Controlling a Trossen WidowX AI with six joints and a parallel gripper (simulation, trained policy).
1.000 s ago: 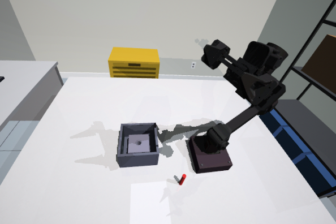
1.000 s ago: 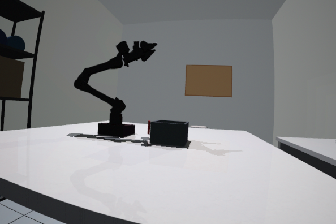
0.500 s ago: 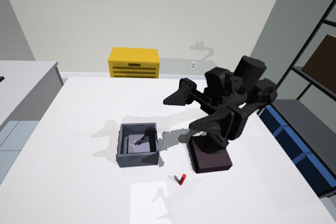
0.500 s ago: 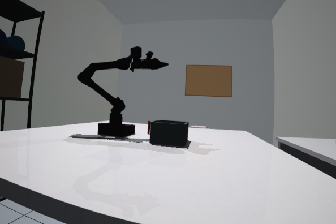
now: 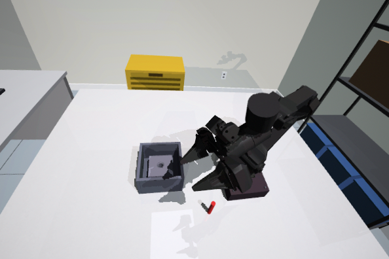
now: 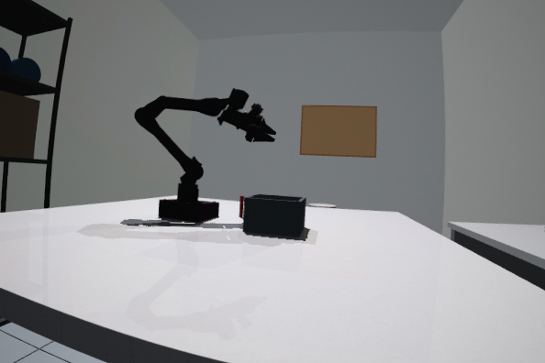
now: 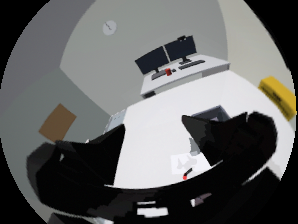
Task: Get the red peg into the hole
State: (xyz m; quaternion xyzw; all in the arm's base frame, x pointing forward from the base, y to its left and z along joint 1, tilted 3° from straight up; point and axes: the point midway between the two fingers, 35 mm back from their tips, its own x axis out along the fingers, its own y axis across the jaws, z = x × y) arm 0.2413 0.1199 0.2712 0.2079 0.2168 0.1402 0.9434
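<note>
My gripper tip is now 11 cm past the red peg, 2 cm to the left of it and 27 cm above it. Also, from my gripper tip: plate (6 cm ahead, 18 cm to the right, 26 cm below); then grey box (6 cm ahead, 18 cm to the right, 28 cm below).
</note>
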